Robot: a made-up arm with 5 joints.
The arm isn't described. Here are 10 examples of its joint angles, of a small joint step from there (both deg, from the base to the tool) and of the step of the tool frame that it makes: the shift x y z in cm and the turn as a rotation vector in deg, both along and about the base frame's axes.
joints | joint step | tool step
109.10 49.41 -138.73 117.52 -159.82 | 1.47 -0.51 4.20 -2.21 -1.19 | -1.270 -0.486 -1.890 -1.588 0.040 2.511
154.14 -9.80 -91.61 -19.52 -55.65 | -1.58 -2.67 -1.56 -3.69 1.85 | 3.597 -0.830 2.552 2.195 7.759 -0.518
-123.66 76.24 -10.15 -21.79 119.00 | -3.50 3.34 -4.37 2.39 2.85 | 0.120 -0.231 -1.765 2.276 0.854 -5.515
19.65 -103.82 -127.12 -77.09 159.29 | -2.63 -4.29 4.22 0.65 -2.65 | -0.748 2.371 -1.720 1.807 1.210 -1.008
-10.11 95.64 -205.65 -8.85 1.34 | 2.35 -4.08 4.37 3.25 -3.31 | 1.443 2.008 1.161 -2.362 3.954 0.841
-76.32 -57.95 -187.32 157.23 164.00 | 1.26 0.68 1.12 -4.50 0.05 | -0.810 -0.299 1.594 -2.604 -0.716 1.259
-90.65 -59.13 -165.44 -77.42 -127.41 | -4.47 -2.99 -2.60 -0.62 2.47 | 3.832 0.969 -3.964 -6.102 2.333 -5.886
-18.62 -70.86 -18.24 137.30 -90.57 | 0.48 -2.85 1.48 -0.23 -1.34 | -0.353 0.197 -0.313 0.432 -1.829 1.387
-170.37 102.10 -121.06 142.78 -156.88 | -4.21 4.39 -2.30 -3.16 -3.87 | 1.457 2.114 -2.398 -3.349 0.637 -6.333
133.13 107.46 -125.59 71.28 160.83 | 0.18 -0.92 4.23 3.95 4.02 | 1.829 -2.095 -0.116 -2.984 -7.422 -2.024
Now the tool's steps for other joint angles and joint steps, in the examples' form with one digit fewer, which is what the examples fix.
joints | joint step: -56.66 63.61 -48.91 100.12 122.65 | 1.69 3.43 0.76 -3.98 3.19
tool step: -0.90 1.80 -1.13 -1.45 2.51 3.03
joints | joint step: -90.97 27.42 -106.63 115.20 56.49 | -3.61 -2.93 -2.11 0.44 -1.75
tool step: -2.90 0.41 3.56 -4.64 -0.75 -2.15
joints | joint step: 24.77 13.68 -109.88 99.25 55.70 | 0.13 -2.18 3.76 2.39 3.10
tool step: -1.11 -0.40 -0.91 -1.91 3.49 -2.96
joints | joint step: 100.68 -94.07 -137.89 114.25 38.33 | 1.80 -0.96 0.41 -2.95 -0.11
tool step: 1.62 -0.49 -0.40 3.45 0.61 1.75
